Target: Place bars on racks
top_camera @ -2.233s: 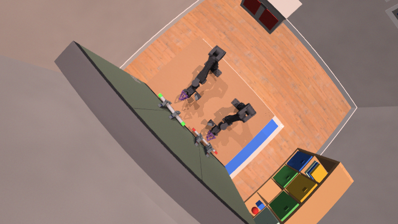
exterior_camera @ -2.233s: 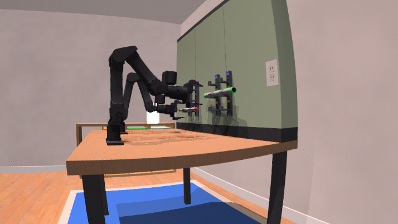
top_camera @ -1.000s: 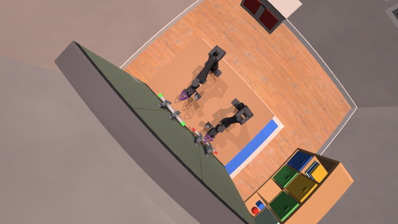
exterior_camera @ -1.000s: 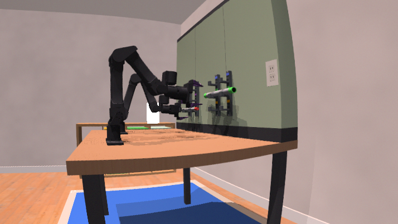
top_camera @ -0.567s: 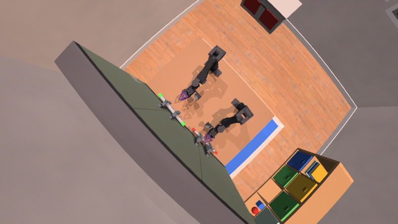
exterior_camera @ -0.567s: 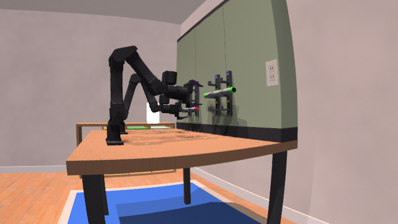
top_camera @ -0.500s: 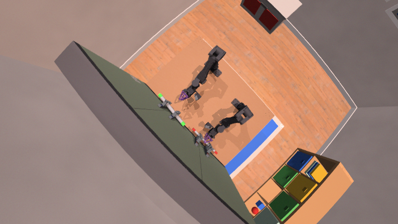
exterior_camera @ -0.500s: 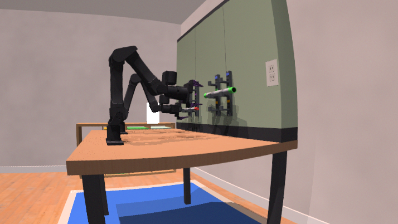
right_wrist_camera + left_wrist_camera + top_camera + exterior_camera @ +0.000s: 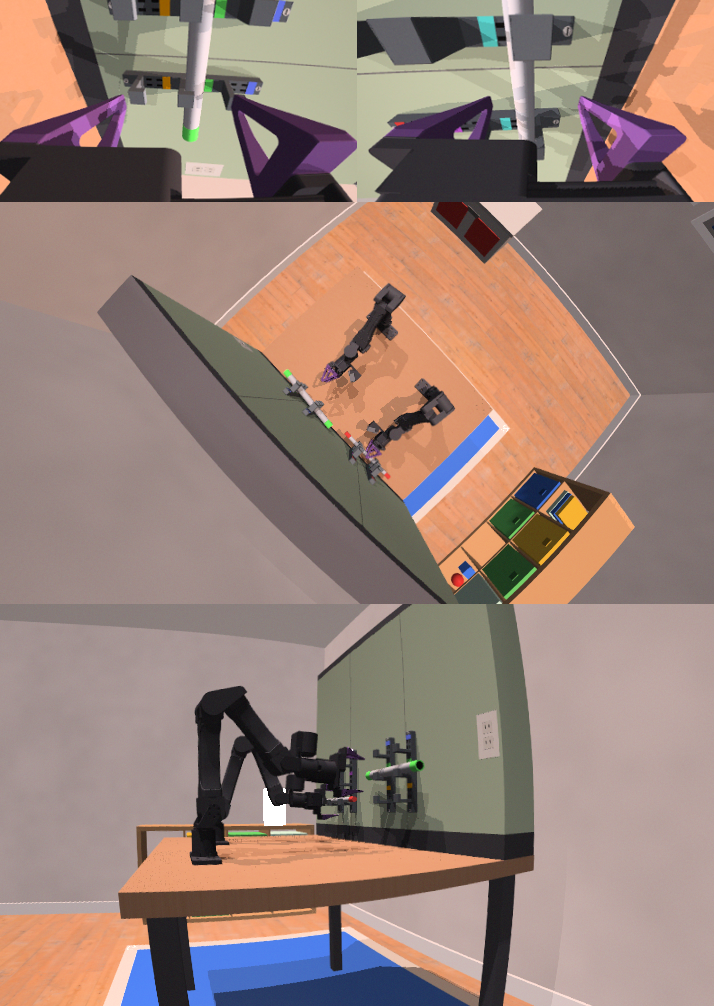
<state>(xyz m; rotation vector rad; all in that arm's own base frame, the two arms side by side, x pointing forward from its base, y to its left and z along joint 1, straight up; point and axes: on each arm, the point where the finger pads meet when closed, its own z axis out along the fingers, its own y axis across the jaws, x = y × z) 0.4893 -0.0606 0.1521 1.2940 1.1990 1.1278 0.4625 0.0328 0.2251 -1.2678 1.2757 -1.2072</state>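
The red-ended bar is 10 mm above my left hand. The rest, counted from my left hand: black strip (210 mm to the right, 120 mm below, 80 mm ahead); then green wall panel (270 mm above, 200 mm to the right, 150 mm ahead); then green-ended bar (390 mm to the right, 90 mm above, 70 mm ahead).
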